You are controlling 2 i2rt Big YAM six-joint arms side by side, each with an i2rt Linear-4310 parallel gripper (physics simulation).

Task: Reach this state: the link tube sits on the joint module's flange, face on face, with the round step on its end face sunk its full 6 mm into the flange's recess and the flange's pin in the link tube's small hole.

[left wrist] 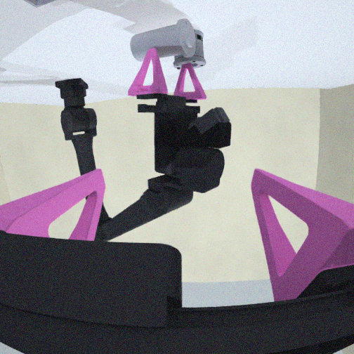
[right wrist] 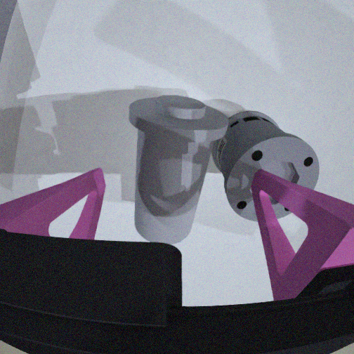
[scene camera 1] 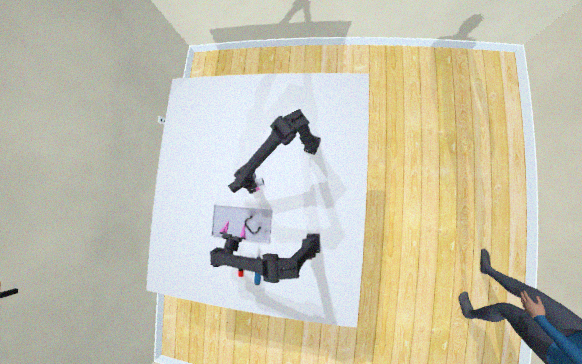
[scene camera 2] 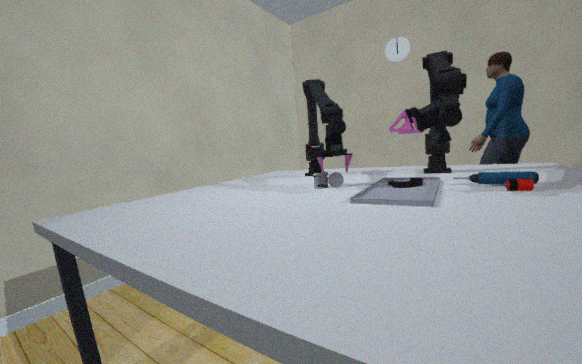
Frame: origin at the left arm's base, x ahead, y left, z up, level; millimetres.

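Where they show: left gripper, fingertip midpoint: (scene camera 1: 236,222) (scene camera 2: 393,131); right gripper, fingertip midpoint: (scene camera 1: 252,183) (scene camera 2: 334,173); left arm's base, link origin: (scene camera 1: 313,243) (scene camera 2: 437,172); right arm's base, link origin: (scene camera 1: 312,144).
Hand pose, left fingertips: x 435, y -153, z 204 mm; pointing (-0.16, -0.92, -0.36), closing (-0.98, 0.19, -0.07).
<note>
Things, the pixels of their top centre, and the offset from my left fingertips. "*": a spot on its surface instead.
- grey link tube, top centre: (scene camera 2: 335,170) dx -61, dy -244, dz -138 mm
- grey joint module, top centre: (scene camera 2: 320,172) dx -26, dy -300, dz -140 mm
- shallow grey tray, top centre: (scene camera 2: 401,186) (scene camera 1: 240,223) dx +52, dy +24, dz -188 mm
- curved black piece, surface spot: (scene camera 2: 406,183) (scene camera 1: 245,225) * dx +16, dy +37, dz -185 mm
- blue-handled screwdriver, surface spot: (scene camera 2: 505,178) * dx -47, dy +339, dz -182 mm
- black cylinder, top centre: (scene camera 2: 511,179) (scene camera 1: 239,269) dx +55, dy +330, dz -170 mm
The grey link tube (scene camera 2: 336,179) (left wrist: 155,42) (right wrist: 172,170) lies on its side on the table, its wide end disc and round step toward the top in the right wrist view. The grey joint module (scene camera 2: 321,181) (left wrist: 199,47) (right wrist: 250,131) stands upright close beside it, its flange with dark holes facing up. My right gripper (scene camera 2: 334,171) (left wrist: 170,54) (right wrist: 177,176) is open above them; the tube shows between its fingers, and one finger overlaps the flange in the right wrist view. My left gripper (scene camera 1: 235,224) is open and empty, high above the tray. The flange's pin and the tube's small hole cannot be made out.
A shallow grey tray (scene camera 1: 267,236) (scene camera 2: 392,202) holds a curved black piece (scene camera 1: 248,227) (scene camera 2: 406,183). A blue-handled screwdriver (scene camera 1: 257,278) (scene camera 2: 505,178) and a red and black cylinder (scene camera 1: 240,273) (scene camera 2: 521,185) lie near the left arm. A person (scene camera 2: 507,110) stands beyond the table.
</note>
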